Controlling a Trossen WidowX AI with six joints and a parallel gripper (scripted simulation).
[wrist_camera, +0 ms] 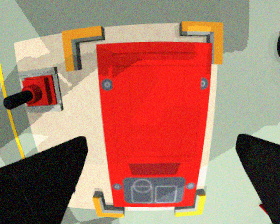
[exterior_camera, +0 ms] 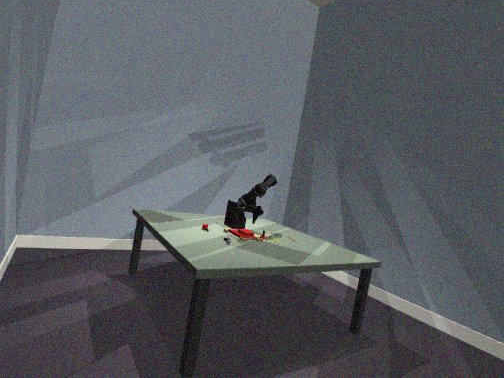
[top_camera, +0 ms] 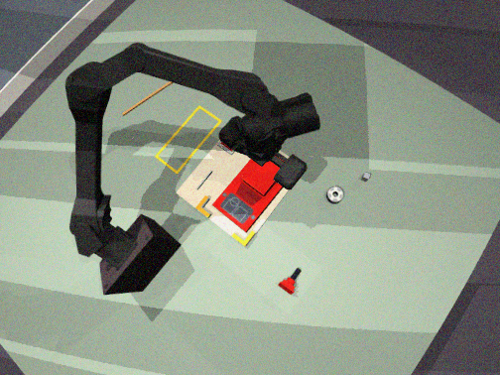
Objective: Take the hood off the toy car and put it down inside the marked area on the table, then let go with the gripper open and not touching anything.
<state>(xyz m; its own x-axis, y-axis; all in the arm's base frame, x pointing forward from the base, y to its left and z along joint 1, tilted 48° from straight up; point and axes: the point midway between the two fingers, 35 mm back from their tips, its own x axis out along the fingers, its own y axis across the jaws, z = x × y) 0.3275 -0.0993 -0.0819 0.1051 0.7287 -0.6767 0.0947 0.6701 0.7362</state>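
Right now the hood is 6 cm below my gripper tip.
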